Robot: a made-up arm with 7 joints. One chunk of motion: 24 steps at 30 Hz.
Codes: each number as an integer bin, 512 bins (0 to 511) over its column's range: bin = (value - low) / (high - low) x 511, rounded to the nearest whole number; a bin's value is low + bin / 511 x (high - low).
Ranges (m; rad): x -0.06..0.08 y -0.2..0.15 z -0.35..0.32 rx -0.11..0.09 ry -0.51..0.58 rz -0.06..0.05
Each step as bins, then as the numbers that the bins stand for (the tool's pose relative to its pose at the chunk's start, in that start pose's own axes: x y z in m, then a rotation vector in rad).
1 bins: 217 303 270 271 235 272
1 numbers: -0.0005 0.0075 0.0040 -0.0039 -0.0087 -0.0014
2 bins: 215 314 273 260 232 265
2 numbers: -0.0011 0.0151 0.0079 -0.0082 -0.0151 -0.0030
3 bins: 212 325 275 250 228 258
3 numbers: -0.0019 0.0226 0.0106 -0.0122 -0.0237 -0.0045
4 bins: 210 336 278 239 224 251
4 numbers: -0.0025 0.0301 0.0145 -0.0165 -0.0322 -0.0060
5 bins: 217 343 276 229 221 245
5 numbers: -0.0005 0.0349 0.0119 -0.0204 -0.0386 -0.0073
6 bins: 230 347 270 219 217 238
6 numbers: 0.0030 0.0377 0.0040 -0.0243 -0.0471 -0.0088
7 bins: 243 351 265 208 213 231
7 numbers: 0.0066 0.0404 -0.0025 -0.0286 -0.0557 -0.0103
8 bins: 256 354 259 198 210 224
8 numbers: 0.0101 0.0425 -0.0104 -0.0325 -0.0621 -0.0118
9 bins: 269 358 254 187 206 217
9 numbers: 0.0137 0.0452 -0.0170 -0.0368 -0.0706 -0.0133
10 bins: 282 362 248 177 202 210
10 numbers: 0.0173 0.0479 -0.0248 -0.0407 -0.0791 -0.0148
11 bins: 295 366 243 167 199 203
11 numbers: 0.0208 0.0507 -0.0314 -0.0446 -0.0855 -0.0163
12 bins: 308 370 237 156 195 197
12 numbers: 0.0244 0.0534 -0.0393 -0.0489 -0.0941 -0.0176
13 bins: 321 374 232 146 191 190
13 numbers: 0.0279 0.0562 -0.0458 -0.0529 -0.1026 -0.0191
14 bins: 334 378 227 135 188 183
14 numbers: 0.0315 0.0589 -0.0524 -0.0572 -0.1090 -0.0206
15 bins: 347 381 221 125 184 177
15 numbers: 0.0351 0.0610 -0.0602 -0.0611 -0.1175 -0.0219
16 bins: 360 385 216 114 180 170
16 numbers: 0.0386 0.0637 -0.0668 -0.0654 -0.1260 -0.0234
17 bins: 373 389 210 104 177 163
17 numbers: 0.0422 0.0664 -0.0747 -0.0693 -0.1324 -0.0249
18 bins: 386 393 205 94 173 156
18 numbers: 0.0458 0.0692 -0.0812 -0.0732 -0.1410 -0.0264
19 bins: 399 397 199 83 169 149
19 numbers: 0.0493 0.0719 -0.0891 -0.0775 -0.1495 -0.0279
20 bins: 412 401 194 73 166 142
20 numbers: 0.0529 0.0747 -0.0956 -0.0814 -0.1559 -0.0294
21 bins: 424 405 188 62 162 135
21 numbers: 0.0562 0.0774 -0.1035 -0.0857 -0.1644 -0.0309
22 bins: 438 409 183 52 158 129
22 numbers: 0.0600 0.0801 -0.1101 -0.0896 -0.1730 -0.0322
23 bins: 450 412 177 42 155 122
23 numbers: 0.0633 0.0822 -0.1179 -0.0936 -0.1794 -0.0337
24 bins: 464 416 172 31 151 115
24 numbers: 0.0671 0.0849 -0.1245 -0.0979 -0.1879 -0.0352
